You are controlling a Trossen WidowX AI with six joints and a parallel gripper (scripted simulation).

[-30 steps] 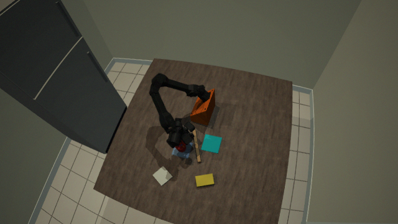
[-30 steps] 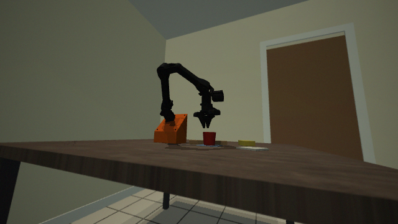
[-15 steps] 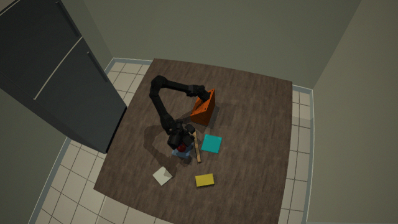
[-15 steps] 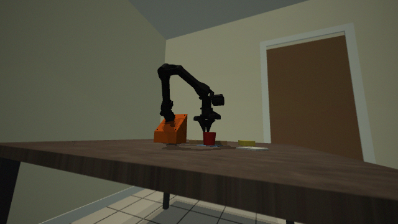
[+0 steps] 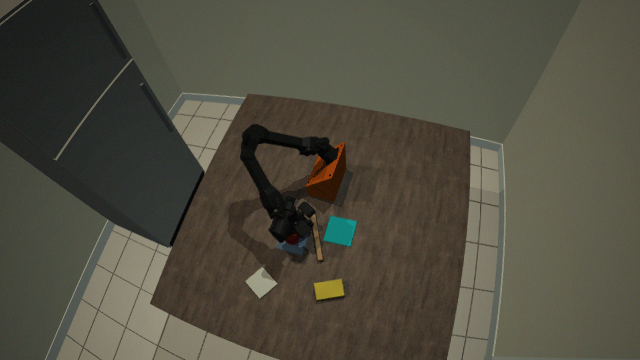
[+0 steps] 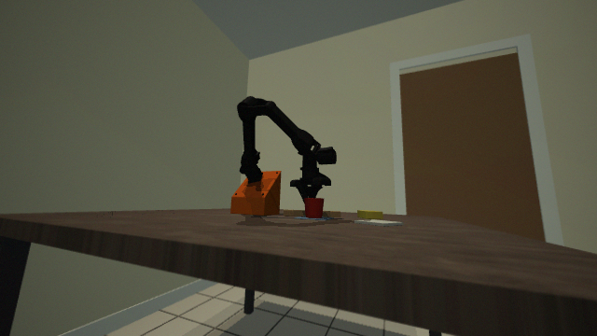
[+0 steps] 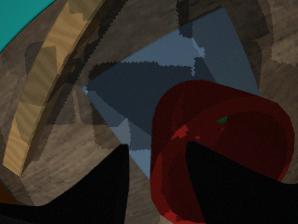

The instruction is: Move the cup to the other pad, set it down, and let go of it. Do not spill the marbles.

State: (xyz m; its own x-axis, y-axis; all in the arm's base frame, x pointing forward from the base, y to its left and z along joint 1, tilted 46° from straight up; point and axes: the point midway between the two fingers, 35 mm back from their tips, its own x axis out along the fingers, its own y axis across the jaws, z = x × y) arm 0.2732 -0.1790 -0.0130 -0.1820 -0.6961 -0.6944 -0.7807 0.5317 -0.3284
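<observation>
The red cup is 2 cm to the right of my gripper tip, 2 cm ahead of it and 1 cm below it. Also, from my gripper tip: thin wooden stick 8 cm to the left, 5 cm below; teal pad 18 cm to the left, 6 cm below, 4 cm behind; grey-blue pad 6 cm below, 3 cm ahead, 2 cm to the right.
</observation>
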